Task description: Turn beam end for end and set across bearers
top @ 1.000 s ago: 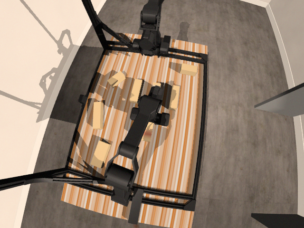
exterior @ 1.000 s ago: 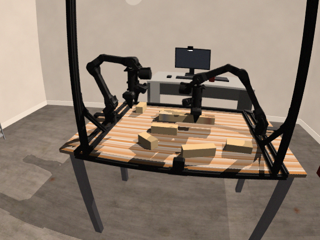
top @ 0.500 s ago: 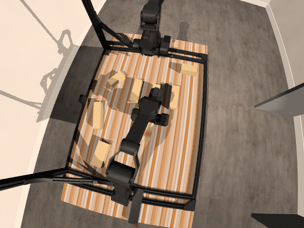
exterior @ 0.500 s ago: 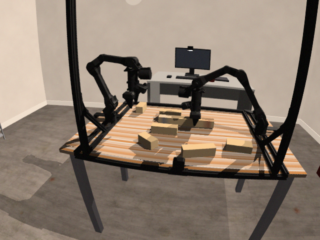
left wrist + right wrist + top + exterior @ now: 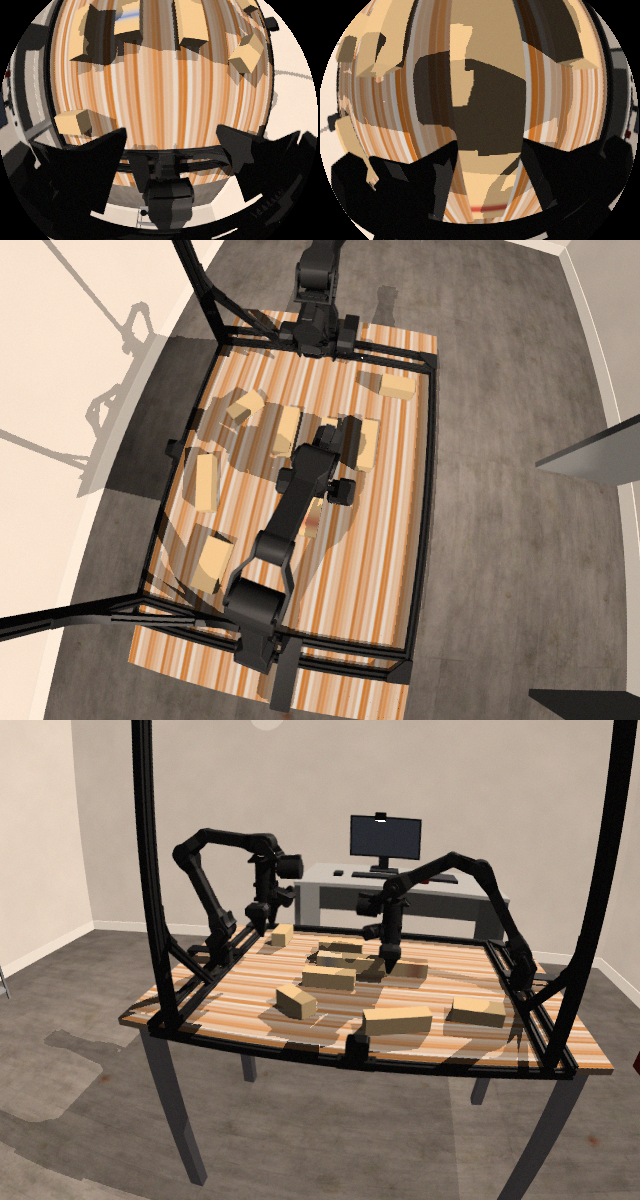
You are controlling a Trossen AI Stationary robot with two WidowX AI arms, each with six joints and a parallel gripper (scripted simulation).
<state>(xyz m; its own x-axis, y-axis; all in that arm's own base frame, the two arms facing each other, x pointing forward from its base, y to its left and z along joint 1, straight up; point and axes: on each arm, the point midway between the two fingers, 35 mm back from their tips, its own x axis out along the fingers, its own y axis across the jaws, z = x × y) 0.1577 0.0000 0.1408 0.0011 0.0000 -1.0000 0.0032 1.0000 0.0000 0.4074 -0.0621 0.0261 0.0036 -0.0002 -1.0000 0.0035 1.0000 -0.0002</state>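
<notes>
Now: the beam 5 cm to the left of my right hand and 2 cm below it.
Right now my left hand is 300 mm to the left of the beam, 140 mm above it and 60 mm short of it.
</notes>
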